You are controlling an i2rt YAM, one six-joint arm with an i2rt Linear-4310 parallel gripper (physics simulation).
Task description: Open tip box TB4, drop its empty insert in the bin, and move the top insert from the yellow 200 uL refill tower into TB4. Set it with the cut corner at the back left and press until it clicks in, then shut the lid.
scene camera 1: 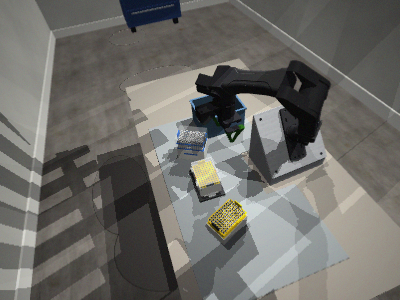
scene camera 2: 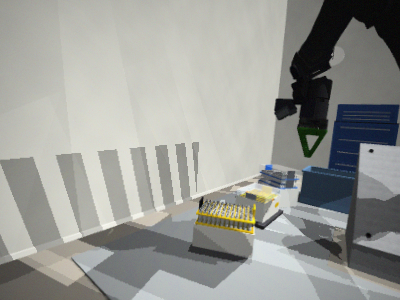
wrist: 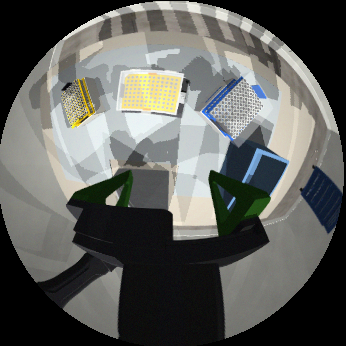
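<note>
The yellow refill tower [scene camera 1: 227,218] [scene camera 2: 225,239] [wrist: 77,102] stands nearest scene camera 2, with a tip-filled yellow insert on top. The middle box, apparently TB4 [scene camera 1: 206,175] [scene camera 2: 265,212] [wrist: 151,92], holds a yellow insert without visible tips; clear, pale-edged plastic surrounds it, seemingly the lid lying over it. The blue bin [scene camera 1: 195,108] [scene camera 2: 327,190] [wrist: 254,167] stands at the far end, partly behind the arm in scene camera 1; its inside is mostly hidden. My gripper [scene camera 1: 227,131] [scene camera 2: 308,154] [wrist: 170,174] is open and empty, high above the table near the bin.
A blue-edged rack of tips [scene camera 1: 192,139] [scene camera 2: 278,178] [wrist: 234,107] stands between the middle box and the bin. The grey slanted arm mount [scene camera 1: 265,145] [scene camera 2: 380,210] stands at the side. A blue cabinet [scene camera 1: 150,12] [scene camera 2: 367,135] [wrist: 322,200] stands beyond the table.
</note>
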